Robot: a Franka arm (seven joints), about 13 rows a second.
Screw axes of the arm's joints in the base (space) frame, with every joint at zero. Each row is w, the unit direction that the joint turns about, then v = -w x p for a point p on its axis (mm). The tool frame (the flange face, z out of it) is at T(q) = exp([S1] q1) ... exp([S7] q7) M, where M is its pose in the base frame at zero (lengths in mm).
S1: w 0 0 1 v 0 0 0
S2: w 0 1 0 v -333 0 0
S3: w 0 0 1 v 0 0 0
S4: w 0 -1 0 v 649 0 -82.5
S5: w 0 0 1 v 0 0 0
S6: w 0 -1 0 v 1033 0 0
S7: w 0 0 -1 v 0 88 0
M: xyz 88 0 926 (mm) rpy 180 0 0 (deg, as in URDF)
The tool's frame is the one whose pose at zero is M.
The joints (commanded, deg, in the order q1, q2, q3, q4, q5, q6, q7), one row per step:
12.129 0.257 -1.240 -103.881 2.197 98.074 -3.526
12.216 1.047 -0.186 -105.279 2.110 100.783 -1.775
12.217 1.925 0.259 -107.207 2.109 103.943 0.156
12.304 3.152 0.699 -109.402 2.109 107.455 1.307
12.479 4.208 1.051 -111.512 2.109 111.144 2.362
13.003 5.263 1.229 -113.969 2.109 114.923 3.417
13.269 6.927 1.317 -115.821 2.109 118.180 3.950
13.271 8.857 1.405 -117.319 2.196 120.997 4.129
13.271 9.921 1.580 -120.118 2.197 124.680 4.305
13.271 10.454 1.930 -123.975 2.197 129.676 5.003
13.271 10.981 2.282 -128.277 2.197 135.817 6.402
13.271 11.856 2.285 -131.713 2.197 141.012 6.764
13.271 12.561 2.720 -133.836 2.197 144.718 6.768
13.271 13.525 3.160 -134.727 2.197 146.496 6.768
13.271 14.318 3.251 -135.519 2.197 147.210 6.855
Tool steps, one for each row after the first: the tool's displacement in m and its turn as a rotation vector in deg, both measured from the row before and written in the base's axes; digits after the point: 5 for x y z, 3 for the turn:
0.00229 0.01140 -0.01547 -0.189 -0.502 -0.675
0.00266 0.00477 -0.02006 -0.140 -0.319 -1.586
0.00213 0.00545 -0.02513 -0.106 -0.072 -0.740
0.00104 0.00523 -0.02240 0.008 -0.494 -0.650
-0.00178 0.00636 -0.02484 -0.052 -0.247 -0.475
-0.00026 0.00324 -0.02652 -0.124 0.257 -0.284
-0.00016 0.00069 -0.02678 -0.104 0.613 -0.230
-0.00658 -0.00025 -0.02651 -0.093 0.170 -0.118
-0.01154 0.00004 -0.02646 0.042 -0.588 -0.498
-0.01384 -0.00077 -0.02664 0.154 -1.265 -1.222
-0.01198 -0.00362 -0.02379 0.098 -0.874 -0.496
-0.00864 0.00149 -0.01470 0.243 -0.845 0.325
-0.00523 0.00261 -0.01157 0.066 0.095 0.382
-0.00566 -0.00073 -0.01084 -0.209 0.848 -0.012

